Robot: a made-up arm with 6 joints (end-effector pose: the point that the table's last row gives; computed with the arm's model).
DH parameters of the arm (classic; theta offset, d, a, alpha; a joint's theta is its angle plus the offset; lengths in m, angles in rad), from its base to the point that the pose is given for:
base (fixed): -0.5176 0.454 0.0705 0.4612
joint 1: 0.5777 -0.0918 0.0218 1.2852
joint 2: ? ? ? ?
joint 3: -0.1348 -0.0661 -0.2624 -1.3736
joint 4: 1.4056 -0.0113 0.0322 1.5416
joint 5: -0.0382 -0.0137 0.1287 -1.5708
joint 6: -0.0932 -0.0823 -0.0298 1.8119
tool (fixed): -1.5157 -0.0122 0 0
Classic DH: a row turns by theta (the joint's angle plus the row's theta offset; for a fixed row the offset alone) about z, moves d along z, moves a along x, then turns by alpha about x.
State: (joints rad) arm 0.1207 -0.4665 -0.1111 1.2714 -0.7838 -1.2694
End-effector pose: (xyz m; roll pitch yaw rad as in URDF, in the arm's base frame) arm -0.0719 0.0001 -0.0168 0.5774 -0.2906 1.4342
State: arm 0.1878 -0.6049 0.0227 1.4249 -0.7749 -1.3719
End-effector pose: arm -0.1032 0.0256 0.0136 0.6434 -0.4325 1.5123
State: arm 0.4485 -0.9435 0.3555 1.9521 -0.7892 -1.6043
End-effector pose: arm -0.1399 0.0561 0.1062 0.5266 -0.7572 1.7852
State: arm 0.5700 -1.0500 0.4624 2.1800 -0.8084 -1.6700
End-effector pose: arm -0.1377 0.0550 0.1381 0.3511 -0.8250 1.9598
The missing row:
joint 2: 1.5139 0.0969 -0.0559 1.3984
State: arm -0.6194 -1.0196 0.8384 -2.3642 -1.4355 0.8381
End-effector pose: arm 0.0201 0.2619 0.3748 1.7554 -0.6610 2.3980
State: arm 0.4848 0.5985 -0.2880 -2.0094 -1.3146 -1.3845
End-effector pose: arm 0.3047 0.0586 0.0710 1.8613 1.2001 0.6280
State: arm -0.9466 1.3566 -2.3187 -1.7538 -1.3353 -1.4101
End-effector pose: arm -0.2389 -0.1292 0.1697 0.9214 0.3653 -3.1386
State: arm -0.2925 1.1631 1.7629 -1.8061 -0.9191 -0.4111
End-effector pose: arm 0.0223 0.1563 0.3558 0.6796 0.1115 2.1787
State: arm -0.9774 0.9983 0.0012 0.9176 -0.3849 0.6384
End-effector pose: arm 0.2394 -0.1244 -0.0079 -1.8920 -0.4930 0.3121
